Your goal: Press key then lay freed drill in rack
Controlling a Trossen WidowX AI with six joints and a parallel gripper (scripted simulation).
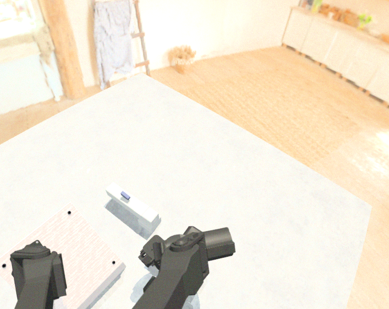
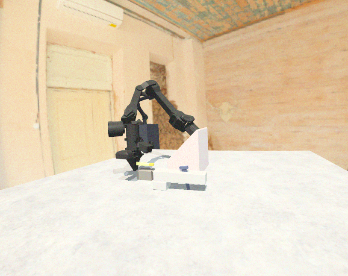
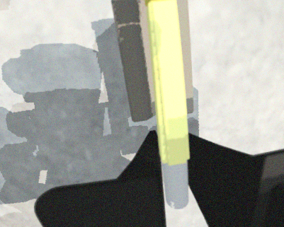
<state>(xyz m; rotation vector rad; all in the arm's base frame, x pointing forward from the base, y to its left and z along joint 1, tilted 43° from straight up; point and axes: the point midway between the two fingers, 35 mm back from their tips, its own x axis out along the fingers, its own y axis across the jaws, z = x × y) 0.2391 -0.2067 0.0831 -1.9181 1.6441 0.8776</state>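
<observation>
My gripper tip is 10 mm past the drill, 40 mm to the right of it and 30 mm below it. The rest, counted from my gripper tip: white block (40 mm ahead, 230 mm to the left, 10 mm above); then grey rack (10 mm behind, 50 mm to the left, 10 mm below); then blue key (30 mm ahead, 250 mm to the left, 20 mm above).
</observation>
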